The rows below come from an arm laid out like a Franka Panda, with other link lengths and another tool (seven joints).
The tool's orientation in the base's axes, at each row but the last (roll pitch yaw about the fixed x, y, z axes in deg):
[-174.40 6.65 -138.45]
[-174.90 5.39 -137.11]
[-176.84 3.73 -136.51]
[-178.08 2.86 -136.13]
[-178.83 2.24 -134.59]
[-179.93 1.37 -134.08]
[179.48 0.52 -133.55]
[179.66 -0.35 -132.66]
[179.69 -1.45 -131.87]
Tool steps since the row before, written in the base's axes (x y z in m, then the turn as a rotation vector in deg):
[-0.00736 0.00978 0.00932 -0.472 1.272 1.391]
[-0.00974 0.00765 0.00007 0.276 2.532 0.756]
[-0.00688 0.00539 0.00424 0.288 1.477 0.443]
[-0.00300 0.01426 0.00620 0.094 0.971 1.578]
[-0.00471 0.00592 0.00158 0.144 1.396 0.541]
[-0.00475 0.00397 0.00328 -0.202 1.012 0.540]
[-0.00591 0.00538 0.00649 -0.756 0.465 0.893]
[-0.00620 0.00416 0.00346 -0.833 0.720 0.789]
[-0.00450 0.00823 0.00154 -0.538 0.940 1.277]
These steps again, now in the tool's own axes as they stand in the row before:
[-0.00205 0.01125 -0.01029 -0.648 1.130 -1.442]
[0.00191 0.01216 -0.00134 -1.988 1.610 -0.718]
[0.00100 0.00839 -0.00478 -1.252 0.852 -0.410]
[-0.00802 0.01216 -0.00622 -0.819 0.583 -1.559]
[-0.00097 0.00748 -0.00170 -1.116 0.867 -0.516]
[0.00037 0.00617 -0.00330 -0.599 0.848 -0.527]
[0.00011 0.00805 -0.00642 0.176 0.876 -0.887]
[0.00116 0.00740 -0.00341 0.040 1.105 -0.782]
[-0.00309 0.00885 -0.00157 -0.308 1.035 -1.280]

